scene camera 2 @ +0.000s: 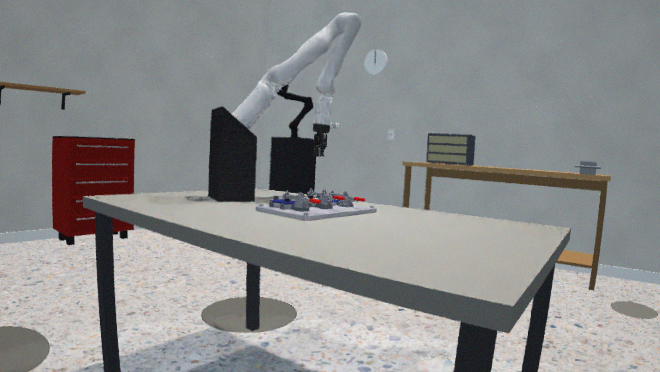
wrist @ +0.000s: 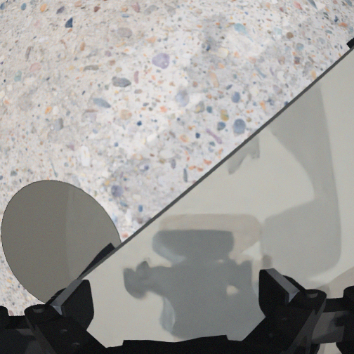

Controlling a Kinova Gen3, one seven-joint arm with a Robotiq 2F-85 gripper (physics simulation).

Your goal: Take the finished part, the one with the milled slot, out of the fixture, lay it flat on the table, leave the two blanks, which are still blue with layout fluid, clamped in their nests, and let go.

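Places are measured from the arm's base along level axes (x back, y right, z up), in millimetres.
Where they show: gripper, fingertip midpoint: (scene camera 2: 318, 156); arm's base, link origin: (scene camera 2: 236, 127).
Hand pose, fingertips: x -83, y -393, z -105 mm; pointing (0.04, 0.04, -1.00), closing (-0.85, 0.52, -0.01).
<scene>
Each offset is from my fingertips to the centre of the thing. "*": to the spot under its first point. Level surfaces: height alone.
The fixture {* dx -464, dy +519, dz -167 mm} (scene camera 2: 306, 216), a pale plate carrying grey clamps with red handles, stands on the table {dz -179 mm} (scene camera 2: 425, 250) (wrist: 290, 165). Something blue {dx -300, dy +459, dz -151 mm} (scene camera 2: 284, 201) shows among the clamps at its left side, and a smaller blue bit shows farther right. The part with the milled slot cannot be told apart at this size. My gripper (scene camera 2: 320, 154) (wrist: 174, 295) is open and empty, pointing down high above the table, above and behind the fixture as seen in the scene view. The wrist view shows table top and floor between and beyond the fingers; the fixture does not show there.
A black pedestal (scene camera 2: 232, 160) carries the arm at the table's back left. Another black pedestal (scene camera 2: 292, 162) with a small black arm stands behind. The table's edge (wrist: 200, 180) crosses the wrist view diagonally. A red drawer cabinet (scene camera 2: 93, 192) and a wooden bench (scene camera 2: 505, 172) stand farther away.
</scene>
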